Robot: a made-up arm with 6 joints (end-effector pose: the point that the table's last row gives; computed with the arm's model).
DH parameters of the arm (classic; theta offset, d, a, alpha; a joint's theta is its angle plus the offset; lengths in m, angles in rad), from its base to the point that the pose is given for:
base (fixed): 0 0.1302 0 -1.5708
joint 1: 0 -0.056 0.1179 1.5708
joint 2: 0 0.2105 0.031 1.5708
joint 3: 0 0.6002 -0.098 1.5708
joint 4: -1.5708 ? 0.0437 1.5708
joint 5: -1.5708 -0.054 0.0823 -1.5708
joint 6: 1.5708 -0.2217 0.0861 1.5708
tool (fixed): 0 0.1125 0 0
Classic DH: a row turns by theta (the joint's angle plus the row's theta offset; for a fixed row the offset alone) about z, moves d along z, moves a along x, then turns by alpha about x.
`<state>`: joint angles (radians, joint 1 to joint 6).
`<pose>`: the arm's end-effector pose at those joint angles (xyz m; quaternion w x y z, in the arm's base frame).
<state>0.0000 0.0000 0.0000 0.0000 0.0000 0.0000</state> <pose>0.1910 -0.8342 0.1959 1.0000 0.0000 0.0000 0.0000</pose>
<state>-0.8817 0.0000 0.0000 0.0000 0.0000 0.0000</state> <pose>0.0707 -0.8342 0.3194 0.9044 0.0000 -0.4267 0.0000</pose>
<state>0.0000 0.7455 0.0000 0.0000 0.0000 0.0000</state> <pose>0.6995 -0.5782 0.1959 0.9313 0.0000 0.0000 0.3642</pose>
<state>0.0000 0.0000 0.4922 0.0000 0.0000 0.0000</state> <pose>0.2544 -0.8342 0.2330 0.9699 0.0000 -0.2436 0.0000</pose>
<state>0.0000 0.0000 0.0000 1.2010 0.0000 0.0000</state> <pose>-0.0644 -0.8512 0.1959 0.8251 0.0000 0.0000 -0.5651</pose>
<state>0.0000 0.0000 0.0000 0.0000 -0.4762 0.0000</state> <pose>0.1910 -0.8988 0.0726 0.9718 0.2359 0.0000 0.0000</pose>
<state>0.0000 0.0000 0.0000 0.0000 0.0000 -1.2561</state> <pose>0.0246 -0.8342 0.2001 0.8092 0.0000 -0.5876 0.0000</pose>
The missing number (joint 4, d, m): 0.3396
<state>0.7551 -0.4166 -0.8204 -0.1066 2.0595 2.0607</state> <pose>-0.0079 -0.4741 0.3097 0.2255 0.7310 -0.5996 0.2351</pose>
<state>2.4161 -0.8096 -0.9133 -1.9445 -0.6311 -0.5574</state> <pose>0.1687 -0.2713 0.3687 0.1655 0.4850 0.6068 -0.6077</pose>
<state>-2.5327 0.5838 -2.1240 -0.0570 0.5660 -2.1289</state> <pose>-0.6661 -0.6341 0.0621 0.2937 -0.4171 -0.8041 0.3053</pose>
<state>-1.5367 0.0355 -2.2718 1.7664 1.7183 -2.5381</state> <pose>-0.2669 -0.6019 0.1920 0.7073 -0.4846 0.0468 0.5125</pose>
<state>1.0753 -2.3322 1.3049 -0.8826 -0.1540 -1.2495</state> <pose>-0.0897 0.3078 0.7325 0.6357 -0.7057 -0.0740 0.3039</pose>
